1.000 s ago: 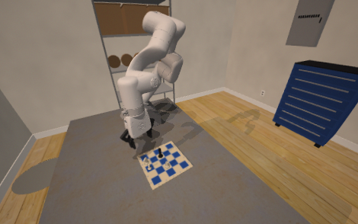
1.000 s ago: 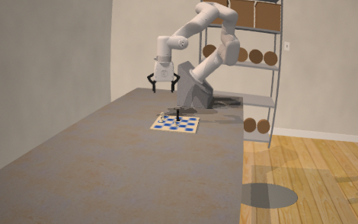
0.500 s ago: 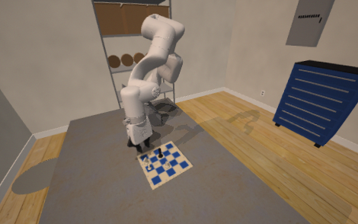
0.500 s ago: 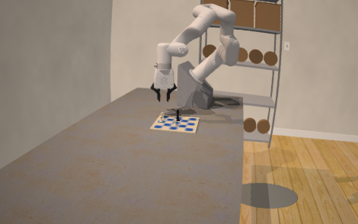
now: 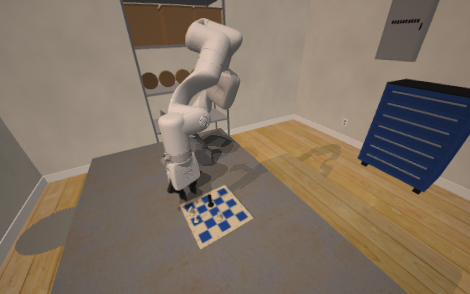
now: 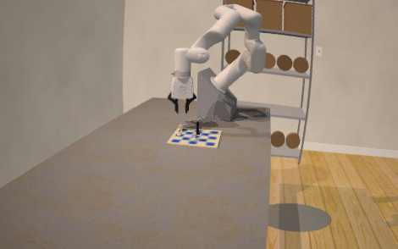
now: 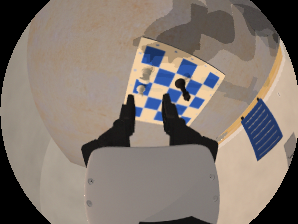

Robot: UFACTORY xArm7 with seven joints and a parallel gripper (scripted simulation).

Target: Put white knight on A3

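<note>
Right now my hand is 9 cm above the black chess piece, 8 cm to the right of it and 1 cm past it. Round my hand: blue-and-cream chessboard (12 cm below, 8 cm to the left, 3 cm ahead).
</note>
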